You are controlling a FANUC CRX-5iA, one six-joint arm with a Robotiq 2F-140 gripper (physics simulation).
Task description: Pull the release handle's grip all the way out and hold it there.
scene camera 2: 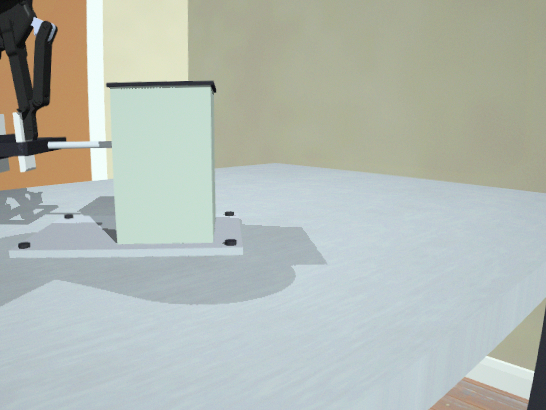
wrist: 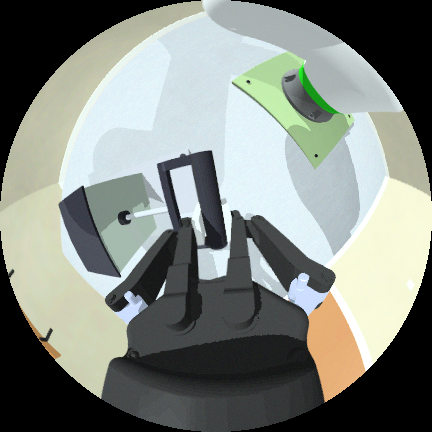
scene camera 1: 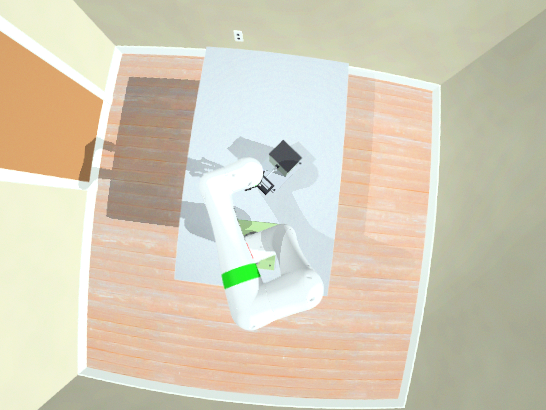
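Note:
The release handle's grip, a dark bar (wrist: 210,200) on a rectangular frame, stands out from the housing on a thin pale rod (wrist: 147,212) (scene camera 2: 77,145). The housing is a pale green box (scene camera 2: 162,165) (wrist: 122,205) with a dark top (scene camera 1: 285,154); a length of the rod shows between it and the handle frame. My gripper (wrist: 212,209) is shut on the grip's bar, one pale pad on each side, one of them inside the frame's opening. In scene camera 2 the gripper is partly cut off at the left edge.
The housing stands on a pale base plate (scene camera 2: 175,250) with dark bolts at its corners, on the light grey table (scene camera 1: 280,90) (scene camera 2: 350,300). The arm's green mounting plate (wrist: 280,100) and white arm links (scene camera 1: 225,225) are at the table's near end.

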